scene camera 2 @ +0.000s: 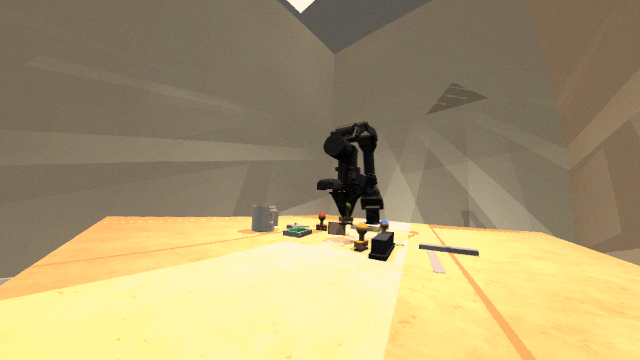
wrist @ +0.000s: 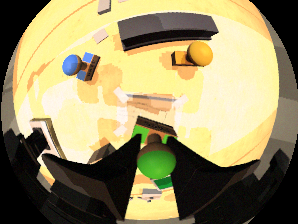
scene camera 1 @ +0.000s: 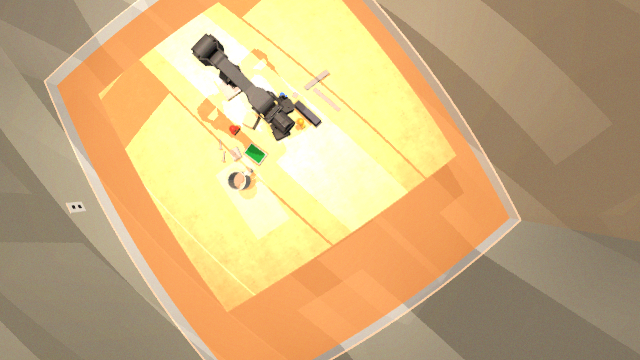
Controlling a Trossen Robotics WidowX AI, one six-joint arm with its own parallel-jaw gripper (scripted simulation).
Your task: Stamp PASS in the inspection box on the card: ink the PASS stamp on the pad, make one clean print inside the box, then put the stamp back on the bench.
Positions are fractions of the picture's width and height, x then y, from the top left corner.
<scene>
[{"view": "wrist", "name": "gripper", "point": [0.52, 0.62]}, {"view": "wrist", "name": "green-knobbed stamp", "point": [0.53, 0.72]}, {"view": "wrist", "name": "yellow-knobbed stamp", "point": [0.67, 0.24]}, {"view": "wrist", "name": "blue-knobbed stamp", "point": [0.25, 0.29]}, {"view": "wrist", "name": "long dark block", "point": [0.47, 0.14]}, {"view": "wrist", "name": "pale card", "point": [0.57, 0.49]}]
</scene>
